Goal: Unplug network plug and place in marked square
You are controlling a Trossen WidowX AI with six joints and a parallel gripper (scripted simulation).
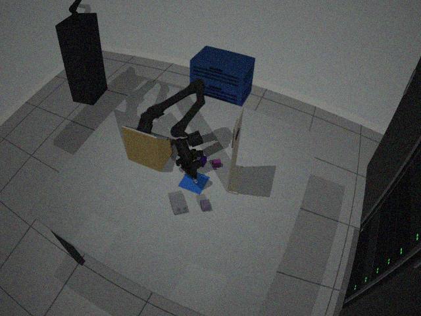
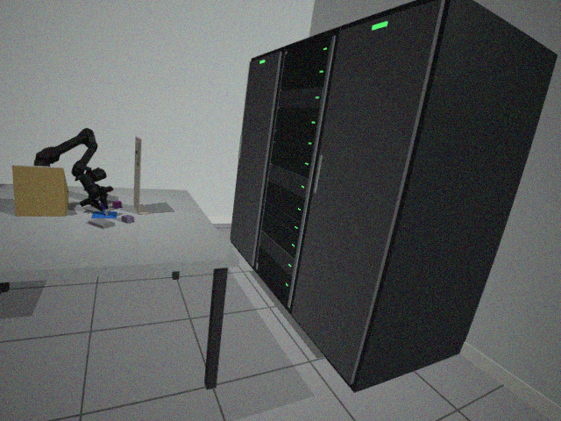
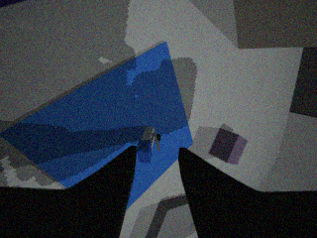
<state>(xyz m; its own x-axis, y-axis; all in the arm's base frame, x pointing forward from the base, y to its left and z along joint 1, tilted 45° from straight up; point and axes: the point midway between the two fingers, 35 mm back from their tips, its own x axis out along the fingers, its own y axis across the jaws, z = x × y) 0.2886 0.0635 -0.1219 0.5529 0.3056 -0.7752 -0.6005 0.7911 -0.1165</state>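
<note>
Right now the grey network plug is 1 cm below my gripper tip. Also, from my gripper tip: grey flat block: 16 cm to the right, 3 cm behind, 2 cm below; then blue marked square: 3 cm below; then beige panel: 18 cm ahead, 17 cm above, 6 cm to the left.
</note>
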